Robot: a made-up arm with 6 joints. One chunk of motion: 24 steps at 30 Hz.
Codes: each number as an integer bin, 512 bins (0 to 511) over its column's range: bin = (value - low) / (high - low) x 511, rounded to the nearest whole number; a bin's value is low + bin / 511 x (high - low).
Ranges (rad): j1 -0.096..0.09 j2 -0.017..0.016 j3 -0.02..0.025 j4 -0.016..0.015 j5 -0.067..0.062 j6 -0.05..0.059
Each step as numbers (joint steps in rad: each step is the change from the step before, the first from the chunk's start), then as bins.
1 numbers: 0.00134 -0.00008 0.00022 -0.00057 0.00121 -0.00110
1 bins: 267 262 230 254 270 229
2 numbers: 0.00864 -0.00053 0.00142 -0.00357 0.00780 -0.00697
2 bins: 287 255 243 205 296 202
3 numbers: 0.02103 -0.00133 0.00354 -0.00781 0.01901 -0.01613
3 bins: 322 243 267 135 341 159
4 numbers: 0.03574 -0.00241 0.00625 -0.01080 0.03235 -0.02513
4 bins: 362 226 298 86 394 117
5 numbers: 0.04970 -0.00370 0.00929 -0.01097 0.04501 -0.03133
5 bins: 400 206 333 83 444 88
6 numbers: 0.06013 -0.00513 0.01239 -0.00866 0.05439 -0.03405
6 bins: 429 184 368 121 481 75
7 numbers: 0.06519 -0.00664 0.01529 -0.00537 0.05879 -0.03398
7 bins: 443 160 401 175 498 75
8 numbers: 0.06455 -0.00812 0.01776 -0.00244 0.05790 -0.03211
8 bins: 441 138 429 224 495 84
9 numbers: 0.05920 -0.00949 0.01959 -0.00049 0.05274 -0.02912
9 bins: 426 116 450 256 474 98
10 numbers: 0.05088 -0.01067 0.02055 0.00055 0.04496 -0.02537
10 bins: 404 98 460 273 444 115
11 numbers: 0.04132 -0.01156 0.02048 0.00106 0.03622 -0.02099
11 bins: 377 84 460 281 409 136
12 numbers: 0.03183 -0.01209 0.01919 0.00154 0.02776 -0.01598
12 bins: 351 76 445 289 375 159
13 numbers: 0.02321 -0.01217 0.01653 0.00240 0.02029 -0.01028
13 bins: 328 75 415 303 346 186
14 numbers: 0.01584 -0.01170 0.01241 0.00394 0.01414 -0.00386
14 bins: 307 82 368 329 321 216
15 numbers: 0.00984 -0.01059 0.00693 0.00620 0.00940 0.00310
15 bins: 291 99 306 366 303 249
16 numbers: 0.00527 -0.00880 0.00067 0.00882 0.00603 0.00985
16 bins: 278 127 235 409 289 281
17 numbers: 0.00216 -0.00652 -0.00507 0.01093 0.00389 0.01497
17 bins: 270 162 170 444 281 305
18 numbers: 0.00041 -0.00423 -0.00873 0.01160 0.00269 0.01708
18 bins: 265 198 128 455 276 314
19 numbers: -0.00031 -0.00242 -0.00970 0.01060 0.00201 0.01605
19 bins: 263 226 117 438 273 310
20 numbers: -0.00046 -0.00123 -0.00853 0.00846 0.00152 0.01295
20 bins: 262 244 130 403 271 295
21 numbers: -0.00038 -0.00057 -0.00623 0.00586 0.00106 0.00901
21 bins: 263 254 156 360 270 277
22 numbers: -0.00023 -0.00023 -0.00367 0.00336 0.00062 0.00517
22 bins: 263 260 185 319 268 259
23 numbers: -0.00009 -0.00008 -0.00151 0.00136 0.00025 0.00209
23 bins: 263 262 210 286 266 244
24 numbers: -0.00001 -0.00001 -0.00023 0.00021 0.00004 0.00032
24 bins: 264 263 224 267 266 236
